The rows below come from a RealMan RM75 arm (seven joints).
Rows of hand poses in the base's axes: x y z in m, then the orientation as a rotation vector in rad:
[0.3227 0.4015 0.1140 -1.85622 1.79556 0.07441]
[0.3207 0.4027 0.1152 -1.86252 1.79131 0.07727]
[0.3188 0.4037 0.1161 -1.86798 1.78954 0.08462]
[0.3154 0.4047 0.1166 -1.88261 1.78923 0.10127]
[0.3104 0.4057 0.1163 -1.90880 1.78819 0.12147]
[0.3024 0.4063 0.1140 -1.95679 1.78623 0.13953]
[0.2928 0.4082 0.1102 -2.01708 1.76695 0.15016]
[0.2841 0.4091 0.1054 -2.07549 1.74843 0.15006]
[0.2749 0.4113 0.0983 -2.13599 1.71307 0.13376]
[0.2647 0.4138 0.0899 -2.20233 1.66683 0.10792]
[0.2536 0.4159 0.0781 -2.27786 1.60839 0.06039]
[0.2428 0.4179 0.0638 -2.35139 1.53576 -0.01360]
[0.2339 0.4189 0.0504 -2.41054 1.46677 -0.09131]
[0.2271 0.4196 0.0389 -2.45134 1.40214 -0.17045]
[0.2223 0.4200 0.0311 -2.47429 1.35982 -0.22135]
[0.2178 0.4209 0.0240 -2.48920 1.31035 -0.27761]
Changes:
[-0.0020 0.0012 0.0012 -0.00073 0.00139 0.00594]
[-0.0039 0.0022 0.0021 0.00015 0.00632 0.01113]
[-0.0073 0.0032 0.0026 -0.00086 0.02053 0.02215]
[-0.0123 0.0042 0.0023 -0.00723 0.04066 0.04004]
[-0.0203 0.0048 0.0000 -0.02813 0.06758 0.06860]
[-0.0299 0.0067 -0.0038 -0.05358 0.08585 0.10988]
[-0.0386 0.0076 -0.0086 -0.08358 0.09882 0.14713]
[-0.0478 0.0098 -0.0157 -0.11627 0.09568 0.19018]
[-0.0580 0.0123 -0.0241 -0.15397 0.08546 0.23914]
[-0.0691 0.0144 -0.0359 -0.20473 0.06369 0.29378]
[-0.0799 0.0164 -0.0502 -0.26410 0.02337 0.34932]
[-0.0888 0.0174 -0.0636 -0.31985 -0.02031 0.39578]
[-0.0956 0.0181 -0.0751 -0.36810 -0.06880 0.43187]
[-0.1004 0.0185 -0.0829 -0.39811 -0.10077 0.45412]
[-0.1049 0.0194 -0.0900 -0.42489 -0.14202 0.47602]

